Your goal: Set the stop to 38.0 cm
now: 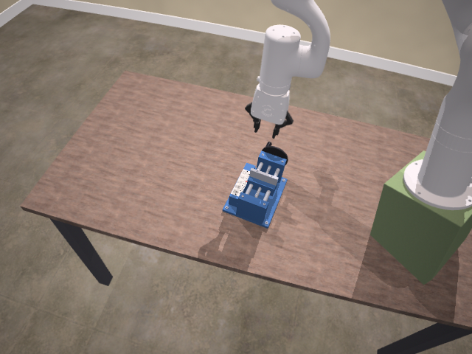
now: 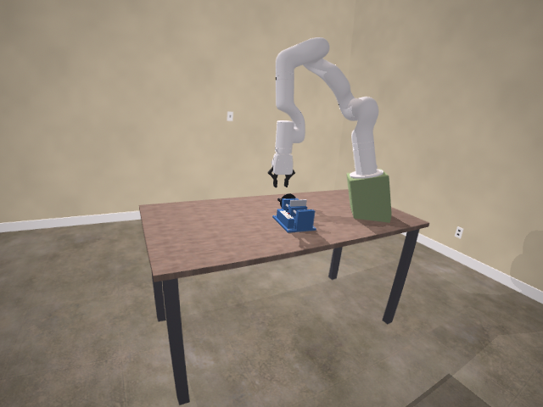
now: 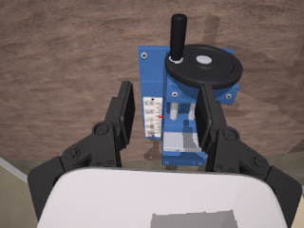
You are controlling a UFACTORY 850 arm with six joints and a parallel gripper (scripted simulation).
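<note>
The black handwheel lies 2 cm behind my hand and 10 cm below it. Also, from my hand: grey stop block (2 cm behind, 13 cm to the left, 8 cm below).
</note>
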